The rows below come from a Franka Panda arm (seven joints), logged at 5 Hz.
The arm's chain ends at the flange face. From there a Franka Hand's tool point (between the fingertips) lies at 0.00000 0.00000 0.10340 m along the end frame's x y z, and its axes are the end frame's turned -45 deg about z.
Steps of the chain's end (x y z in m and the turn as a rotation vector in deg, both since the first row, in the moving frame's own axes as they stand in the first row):
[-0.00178 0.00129 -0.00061 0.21 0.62 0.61]
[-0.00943 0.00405 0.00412 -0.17 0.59 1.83]
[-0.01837 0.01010 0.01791 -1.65 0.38 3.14]
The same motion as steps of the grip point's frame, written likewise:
[-0.00111 0.00018 -0.00062 -0.29 0.59 0.61]
[-0.00901 -0.00283 0.00411 -0.54 0.30 1.83]
[-0.02182 -0.00330 0.01786 -1.44 -0.90 3.14]

